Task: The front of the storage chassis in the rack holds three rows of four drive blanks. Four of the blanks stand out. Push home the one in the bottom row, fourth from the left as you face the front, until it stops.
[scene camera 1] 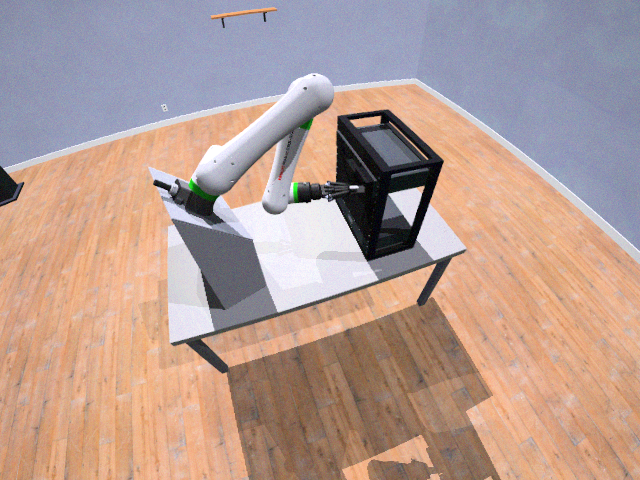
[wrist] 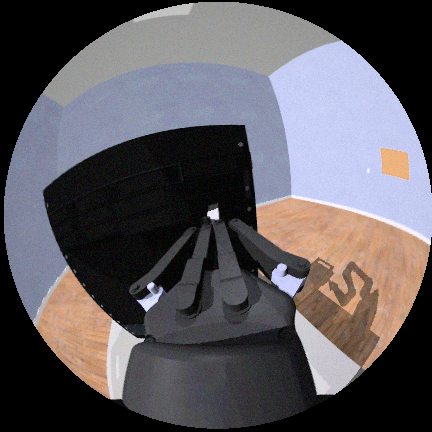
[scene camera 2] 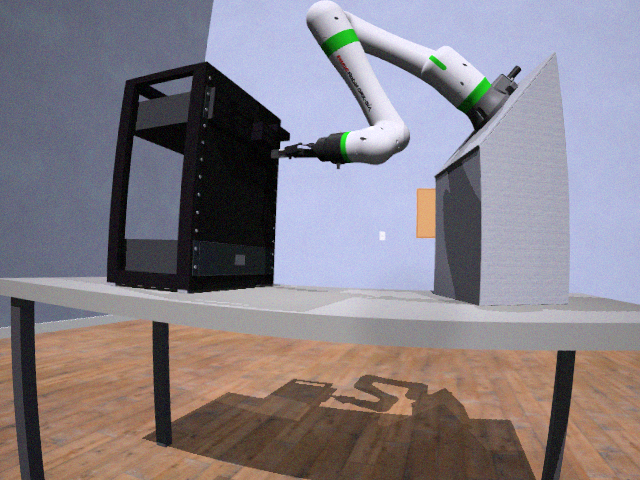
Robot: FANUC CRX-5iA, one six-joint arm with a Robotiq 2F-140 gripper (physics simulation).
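Places are measured from the arm's base along level axes (x ahead, y left, z up), in millimetres.
Where they show: gripper, fingertip midpoint: (scene camera 1: 364,188) (wrist: 214,211) (scene camera 2: 272,154); arm's base, origin of the base link: (scene camera 1: 195,204) (scene camera 2: 493,113).
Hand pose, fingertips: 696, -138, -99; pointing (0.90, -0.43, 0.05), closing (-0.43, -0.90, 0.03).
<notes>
Things, the pixels of their top centre, and the offset from my fingertips, as dx, dy, dz.
- black rack, middle of its top: (wrist: 135,157) (scene camera 2: 212,100) (scene camera 1: 384,135) +180, +128, +158
- lower panel, middle of its top: (scene camera 2: 238,244) (scene camera 1: 351,213) +47, +148, -308
The black rack (scene camera 1: 427,206) (scene camera 2: 190,170) (wrist: 200,137) stands on the table with its front facing the arm. Its storage chassis is very dark; faint blank outlines show in the wrist view. In scene camera 2, dark blocks (scene camera 2: 257,130) stand out from the upper front. My gripper (scene camera 1: 360,189) (scene camera 2: 275,153) (wrist: 214,211) is shut and empty. Its pale fingertips are at the rack front, low on the chassis and near its right side in the wrist view. The bottom-row fourth blank cannot be made out apart from the dark front, and contact with the fingertips cannot be told.
The arm stands on a grey slanted pedestal (scene camera 1: 227,263) (scene camera 2: 522,217) at the other end of the table (scene camera 1: 305,294) (scene camera 2: 361,330). A lower panel (scene camera 2: 217,258) with a pale square sits at the rack's bottom. Dark blocks stick out just above the fingers in scene camera 2.
</notes>
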